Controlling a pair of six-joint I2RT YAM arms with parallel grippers.
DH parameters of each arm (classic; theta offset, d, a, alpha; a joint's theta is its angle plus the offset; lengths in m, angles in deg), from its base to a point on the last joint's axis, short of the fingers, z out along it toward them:
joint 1: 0 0.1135 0.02 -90
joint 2: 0 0 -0.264 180
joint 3: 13.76 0 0.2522 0
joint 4: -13.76 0 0.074 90
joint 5: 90 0 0 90
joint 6: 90 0.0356 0 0
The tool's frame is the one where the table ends.
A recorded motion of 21 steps. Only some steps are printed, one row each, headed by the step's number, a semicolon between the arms.
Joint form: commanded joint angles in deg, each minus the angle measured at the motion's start. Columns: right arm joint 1, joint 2, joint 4, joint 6, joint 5, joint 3; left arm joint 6, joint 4, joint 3, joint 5, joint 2, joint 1.
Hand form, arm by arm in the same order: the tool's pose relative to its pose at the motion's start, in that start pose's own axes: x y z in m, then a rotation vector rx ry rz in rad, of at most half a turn. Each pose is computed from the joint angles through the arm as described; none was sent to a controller.
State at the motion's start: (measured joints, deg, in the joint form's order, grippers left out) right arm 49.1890 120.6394 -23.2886 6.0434 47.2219 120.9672; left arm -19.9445 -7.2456 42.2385 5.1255 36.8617 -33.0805
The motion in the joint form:
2: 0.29 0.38 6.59 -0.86 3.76 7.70; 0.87 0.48 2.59 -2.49 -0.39 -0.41
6: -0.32 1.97 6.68 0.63 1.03 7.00; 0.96 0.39 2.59 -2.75 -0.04 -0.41
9: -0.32 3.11 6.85 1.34 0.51 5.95; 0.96 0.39 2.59 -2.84 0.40 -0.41
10: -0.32 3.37 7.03 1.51 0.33 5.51; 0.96 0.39 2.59 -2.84 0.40 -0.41
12: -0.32 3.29 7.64 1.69 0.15 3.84; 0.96 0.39 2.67 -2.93 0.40 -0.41
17: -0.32 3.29 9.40 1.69 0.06 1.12; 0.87 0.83 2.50 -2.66 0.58 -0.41
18: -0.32 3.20 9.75 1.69 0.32 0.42; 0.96 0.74 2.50 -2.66 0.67 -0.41
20: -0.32 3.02 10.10 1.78 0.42 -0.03; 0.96 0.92 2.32 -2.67 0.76 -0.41
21: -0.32 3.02 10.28 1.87 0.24 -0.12; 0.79 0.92 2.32 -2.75 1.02 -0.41
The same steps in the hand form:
2: -0.0489 -0.0117 -0.0168 0.0445 -0.1651 0.1676; -0.0162 -0.0060 -0.0062 -0.0141 -0.0689 0.0193
6: -0.0361 -0.0041 -0.0029 0.0080 -0.1380 0.1633; -0.0154 -0.0054 -0.0046 -0.0210 -0.0632 0.0202
9: -0.0236 0.0038 0.0053 0.0009 -0.1139 0.1492; -0.0146 -0.0048 -0.0026 -0.0250 -0.0565 0.0197
10: -0.0199 0.0060 0.0076 -0.0017 -0.1076 0.1453; -0.0146 -0.0048 -0.0026 -0.0250 -0.0565 0.0197
12: -0.0126 0.0084 0.0105 -0.0036 -0.0959 0.1357; -0.0151 -0.0050 -0.0028 -0.0260 -0.0583 0.0198
17: -0.0008 0.0126 0.0154 -0.0038 -0.0845 0.1234; -0.0145 -0.0048 -0.0017 -0.0210 -0.0583 0.0184
18: 0.0019 0.0130 0.0162 0.0011 -0.0817 0.1203; -0.0142 -0.0047 -0.0013 -0.0221 -0.0553 0.0198
20: 0.0025 0.0128 0.0161 0.0026 -0.0828 0.1229; -0.0133 -0.0043 -0.0006 -0.0228 -0.0539 0.0197
21: 0.0027 0.0130 0.0162 -0.0007 -0.0836 0.1255; -0.0128 -0.0040 0.0006 -0.0255 -0.0501 0.0164

